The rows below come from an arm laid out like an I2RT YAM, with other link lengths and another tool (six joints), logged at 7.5 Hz.
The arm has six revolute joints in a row. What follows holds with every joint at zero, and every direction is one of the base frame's. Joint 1 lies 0.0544 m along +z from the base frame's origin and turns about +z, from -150 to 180 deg. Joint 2 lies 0.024 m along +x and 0.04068 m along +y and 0.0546 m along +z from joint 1 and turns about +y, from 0 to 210 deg. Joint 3 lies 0.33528 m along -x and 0.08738 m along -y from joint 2 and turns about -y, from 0 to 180 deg. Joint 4 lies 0.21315 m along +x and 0.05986 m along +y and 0.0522 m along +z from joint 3 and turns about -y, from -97 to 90 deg. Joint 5 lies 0.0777 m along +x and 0.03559 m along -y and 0.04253 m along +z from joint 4 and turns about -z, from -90 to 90 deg. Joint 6 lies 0.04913 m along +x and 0.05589 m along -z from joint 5 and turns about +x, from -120 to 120 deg. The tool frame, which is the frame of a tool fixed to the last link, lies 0.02 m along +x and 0.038 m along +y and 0.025 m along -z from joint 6; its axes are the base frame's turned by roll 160.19, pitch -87.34 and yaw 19.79 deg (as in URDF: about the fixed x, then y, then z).
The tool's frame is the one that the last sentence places.
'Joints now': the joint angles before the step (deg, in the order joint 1, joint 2, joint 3, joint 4, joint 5, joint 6). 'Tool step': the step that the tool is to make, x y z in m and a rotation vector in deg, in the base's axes. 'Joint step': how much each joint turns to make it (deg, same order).
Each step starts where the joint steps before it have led.
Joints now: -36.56 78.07 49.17 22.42 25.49 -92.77
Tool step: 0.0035 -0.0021 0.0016 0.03 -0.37 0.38
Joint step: -0.02 0.57 0.75 0.00 -0.43 0.22
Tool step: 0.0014 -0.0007 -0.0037 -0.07 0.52 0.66
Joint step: 0.00 0.41 -0.66 0.90 -0.62 -0.48
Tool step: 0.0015 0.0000 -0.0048 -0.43 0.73 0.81
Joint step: 0.18 0.41 -1.16 1.62 -0.53 -0.93
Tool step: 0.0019 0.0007 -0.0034 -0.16 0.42 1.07
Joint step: 0.25 0.25 -0.78 0.99 -0.78 -0.51
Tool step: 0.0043 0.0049 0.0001 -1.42 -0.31 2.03
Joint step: 1.27 -0.32 -1.26 2.45 -0.66 -1.14
